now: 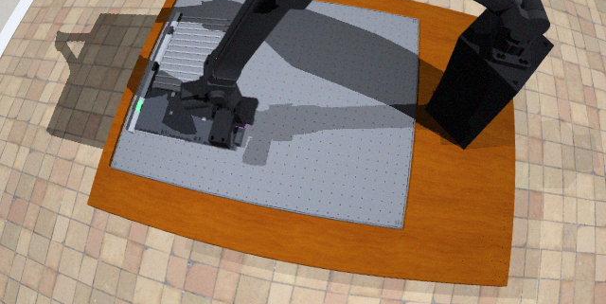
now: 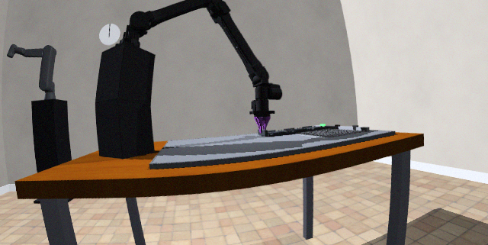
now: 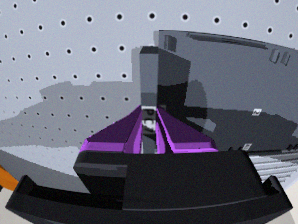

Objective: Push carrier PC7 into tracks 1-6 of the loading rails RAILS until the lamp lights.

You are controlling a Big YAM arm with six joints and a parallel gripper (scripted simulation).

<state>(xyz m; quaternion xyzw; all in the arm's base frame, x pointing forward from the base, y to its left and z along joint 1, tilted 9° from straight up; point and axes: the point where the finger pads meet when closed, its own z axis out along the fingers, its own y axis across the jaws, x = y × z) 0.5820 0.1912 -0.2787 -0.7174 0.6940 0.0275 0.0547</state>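
My hand is 160 mm short of the carrier PC7, 10 mm to the right of it and 10 mm above it.
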